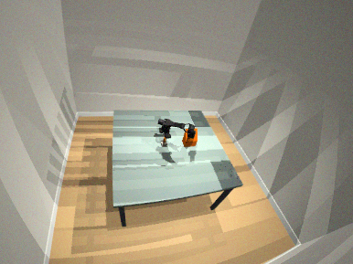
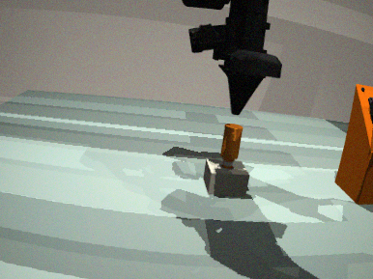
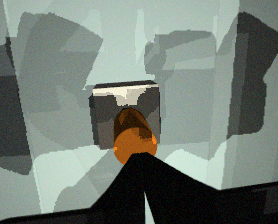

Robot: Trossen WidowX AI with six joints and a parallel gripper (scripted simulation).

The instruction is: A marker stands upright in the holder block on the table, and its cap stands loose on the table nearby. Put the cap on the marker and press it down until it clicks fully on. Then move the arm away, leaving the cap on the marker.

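My gripper tip is now 40 mm above the cap. From my gripper tip the other things lie so: white holder block (100 mm below); then orange marker (50 mm below).
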